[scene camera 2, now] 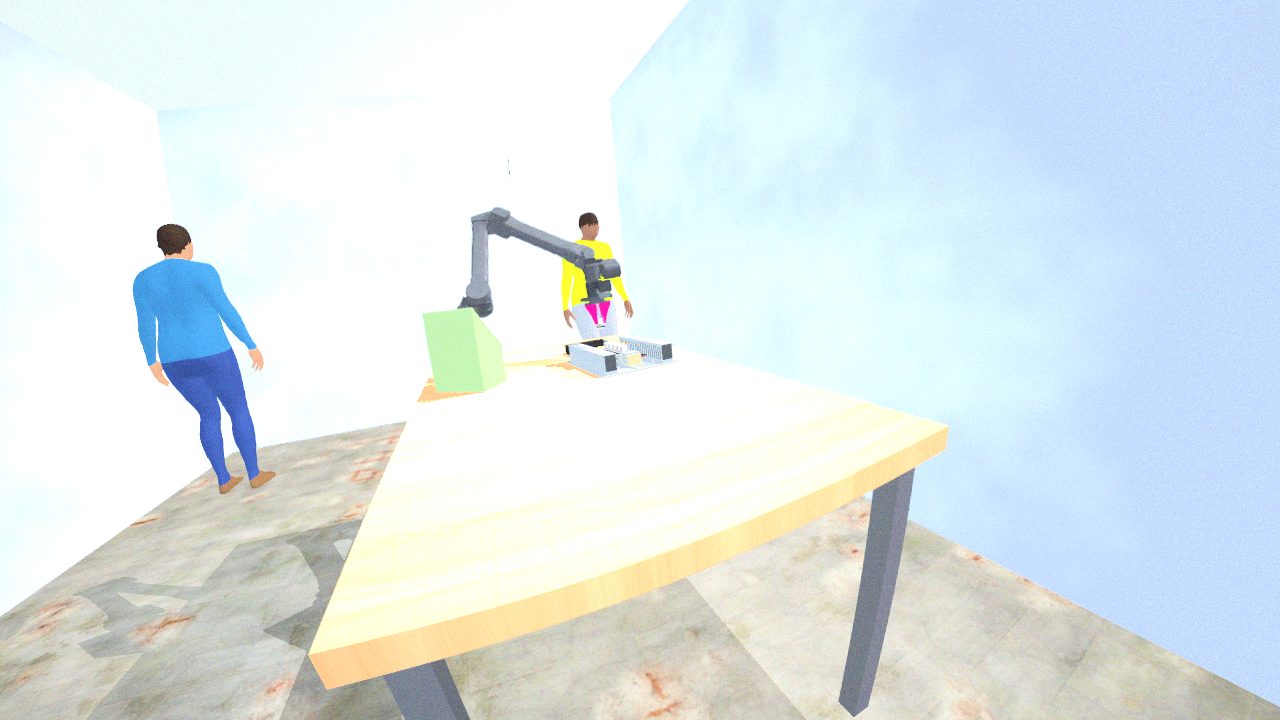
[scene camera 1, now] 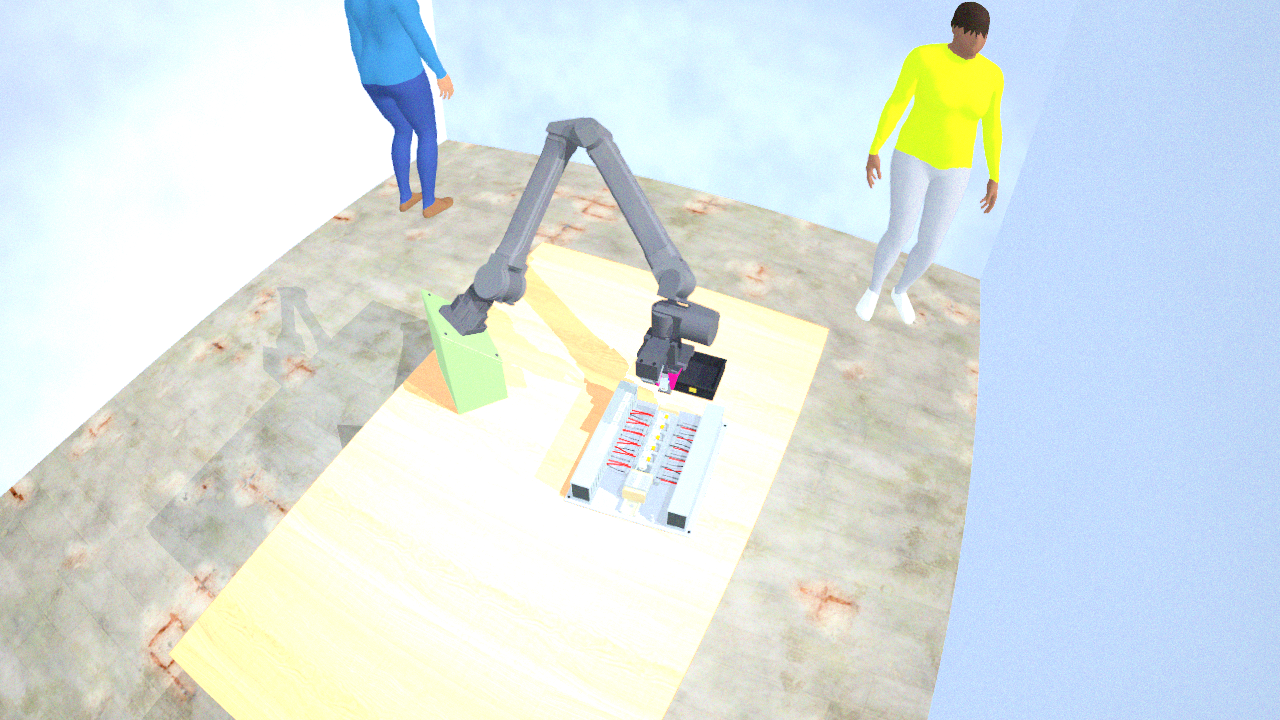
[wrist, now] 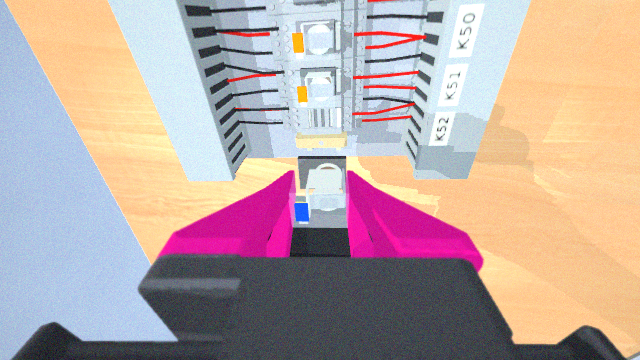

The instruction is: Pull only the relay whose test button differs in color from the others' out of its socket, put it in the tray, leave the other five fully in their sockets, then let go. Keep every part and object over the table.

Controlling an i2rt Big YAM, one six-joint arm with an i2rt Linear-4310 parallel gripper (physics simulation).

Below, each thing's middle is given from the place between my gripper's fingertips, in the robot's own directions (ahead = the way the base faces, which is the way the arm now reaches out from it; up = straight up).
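Labels:
The clear relay [wrist: 319,195] is right at my hand. As for the black tray [scene camera 1: 703,375], I see that it is 4 cm behind my hand and 16 cm to the left of it, and that it is 12 cm below it.

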